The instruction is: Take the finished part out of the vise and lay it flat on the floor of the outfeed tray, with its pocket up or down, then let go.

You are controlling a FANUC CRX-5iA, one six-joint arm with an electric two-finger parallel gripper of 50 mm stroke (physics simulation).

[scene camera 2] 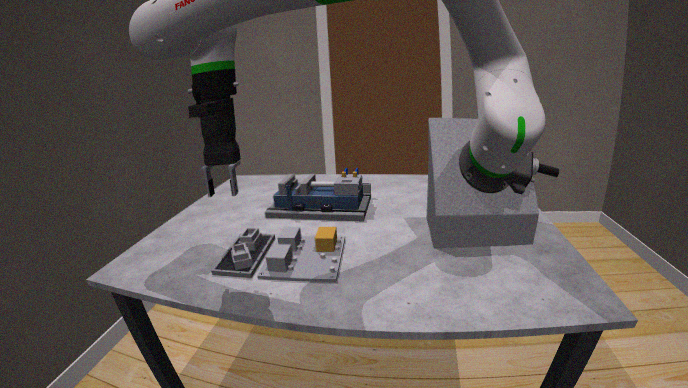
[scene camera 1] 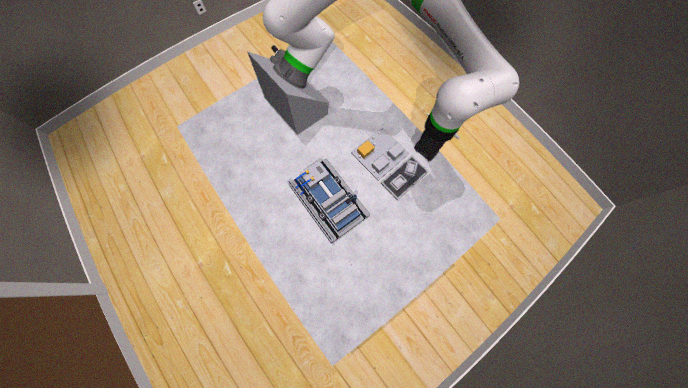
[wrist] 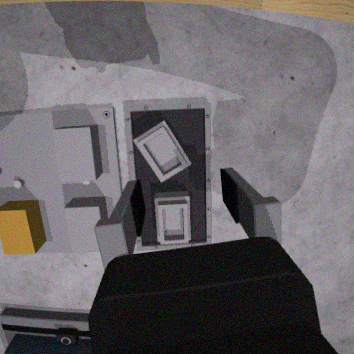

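Observation:
Two grey rectangular parts lie pocket up in the dark outfeed tray. One part is turned at an angle to the tray walls and looks flat in the wrist view. The other part lies square to the walls near one end. They are apart. My gripper is open and empty, pointing down, high above the tray. The blue and grey vise shows no part between its jaws.
A light grey plate stands beside the tray. It carries an orange block and two grey blocks. The robot's grey pedestal stands farther along the table.

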